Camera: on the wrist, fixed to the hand. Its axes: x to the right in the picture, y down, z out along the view.
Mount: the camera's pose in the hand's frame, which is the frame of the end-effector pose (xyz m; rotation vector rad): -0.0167 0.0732 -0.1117 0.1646 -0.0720 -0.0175
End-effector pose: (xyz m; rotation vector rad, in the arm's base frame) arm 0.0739 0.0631 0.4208 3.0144 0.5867 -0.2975
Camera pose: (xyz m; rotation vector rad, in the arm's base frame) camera 0.1061 -0.0006 0.5349 -2.9602 -0.5766 0.4486
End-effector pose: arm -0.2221 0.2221 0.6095 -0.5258 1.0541 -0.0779
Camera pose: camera -0.3383 0.2493 0.5474 -0.3860 0.9634 -0.1587
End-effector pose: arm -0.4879 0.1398 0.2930 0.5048 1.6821 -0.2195
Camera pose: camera -0.5529 0.2481 0.3394 0.5980 1.6064 -0.3869
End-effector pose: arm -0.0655 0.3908 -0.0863 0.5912 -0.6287 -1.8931
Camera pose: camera 0.0619 0.3624 -0.1193 0.6372 -0.8344 -1.8974
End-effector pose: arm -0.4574 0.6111 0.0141 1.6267 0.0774 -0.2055
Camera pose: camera -0.4514 0.7185 0.0950 1.7812 0.0199 -0.2899
